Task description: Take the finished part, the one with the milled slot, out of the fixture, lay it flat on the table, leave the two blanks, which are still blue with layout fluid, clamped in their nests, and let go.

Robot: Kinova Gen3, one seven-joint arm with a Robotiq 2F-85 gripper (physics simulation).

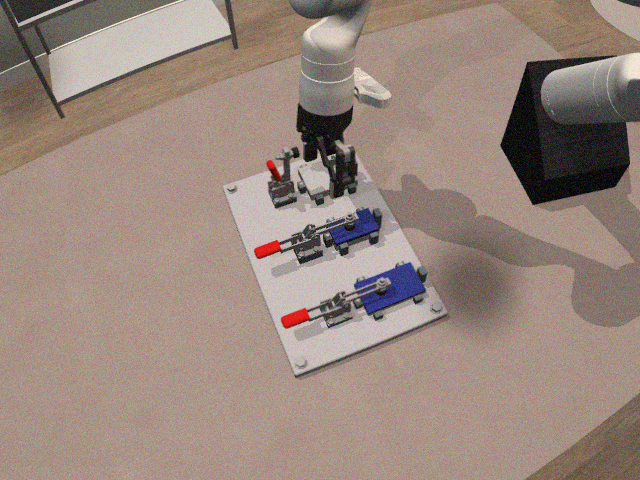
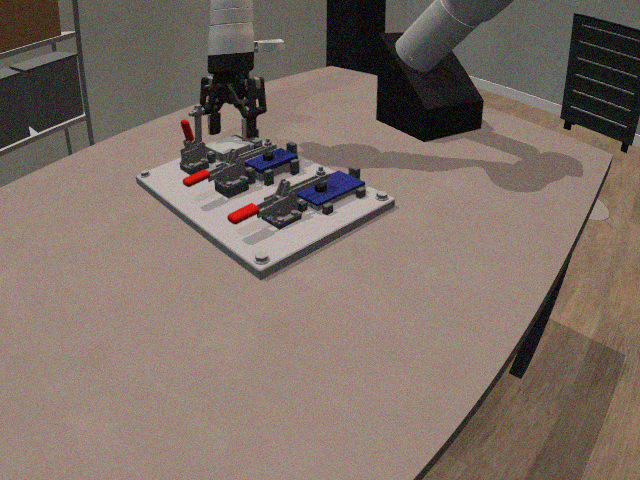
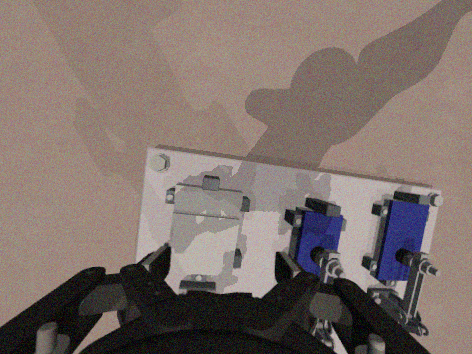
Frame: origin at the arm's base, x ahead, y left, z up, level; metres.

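Seen in the pictures: gripper, between the fingertips: (image 1: 322, 177) (image 2: 230, 137) (image 3: 223, 260); arm's base, origin of its link: (image 1: 563, 97) (image 2: 414, 54).
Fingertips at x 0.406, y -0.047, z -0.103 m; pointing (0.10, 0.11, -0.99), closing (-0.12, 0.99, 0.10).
Pixels of each thing's middle, then the offset from my fingertips to it.
- finished grey part with the milled slot, middle of its body: (image 3: 205, 229) (image 1: 327, 176) (image 2: 232, 146) dy -0.018, dx -0.014, dz -0.026 m
- white fixture plate, middle of its body: (image 3: 295, 270) (image 2: 249, 187) (image 1: 326, 246) dy +0.094, dx +0.028, dz -0.047 m
- middle blue blank, middle of its body: (image 3: 313, 244) (image 2: 271, 164) (image 1: 352, 229) dy +0.092, dx -0.014, dz -0.024 m
- end blue blank, middle of its body: (image 2: 328, 189) (image 1: 389, 288) (image 3: 399, 240) dy +0.201, dx -0.030, dz -0.029 m
The finished grey part with the milled slot (image 1: 314, 180) (image 2: 227, 148) (image 3: 205, 245) lies in its nest at one end of the white fixture plate (image 1: 320, 348) (image 2: 305, 238) (image 3: 265, 235). Its toggle clamp (image 1: 281, 192) (image 2: 194, 156) is open, arm upright. My gripper (image 1: 324, 173) (image 2: 232, 130) (image 3: 223, 260) is open and empty above the part, with one finger towards either side of it; contact cannot be told. The middle blue blank (image 1: 364, 225) (image 2: 273, 158) (image 3: 319, 232) and the end blue blank (image 1: 405, 284) (image 2: 338, 186) (image 3: 407, 227) sit in their nests under closed clamps.
Red handles (image 1: 267, 249) (image 1: 295, 317) (image 2: 196, 177) (image 2: 242, 213) of the closed clamps point away from the blanks. The black robot base block (image 1: 584, 160) (image 2: 454, 121) stands on the table behind the plate. Bolt heads stand at the plate's corners.
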